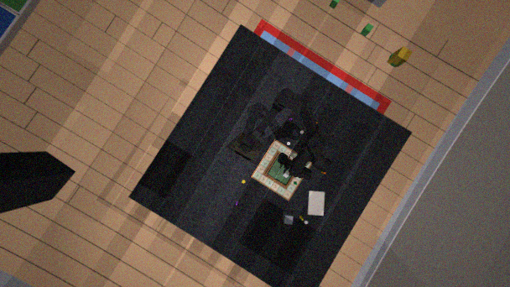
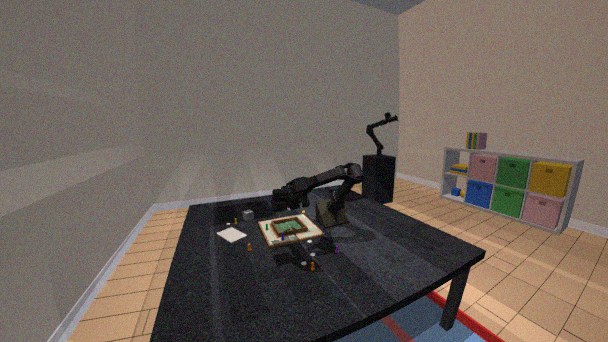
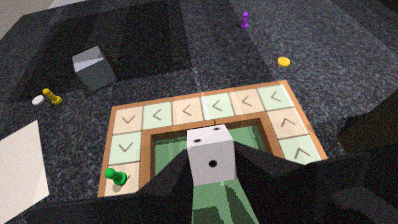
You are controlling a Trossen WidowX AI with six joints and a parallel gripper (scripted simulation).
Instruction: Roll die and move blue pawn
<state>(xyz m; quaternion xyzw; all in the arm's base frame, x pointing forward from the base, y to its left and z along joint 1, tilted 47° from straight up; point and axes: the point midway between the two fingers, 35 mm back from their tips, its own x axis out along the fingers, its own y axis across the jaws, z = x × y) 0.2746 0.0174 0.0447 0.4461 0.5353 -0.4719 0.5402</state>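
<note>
Right now the white die is right at my gripper tip. The rest, counted from my gripper tip: green pawn 110 mm ahead, 10 mm to the right, 90 mm below; blue pawn 60 mm ahead, 120 mm to the left, 90 mm below; grey cube 200 mm ahead, 210 mm to the right, 90 mm below.
</note>
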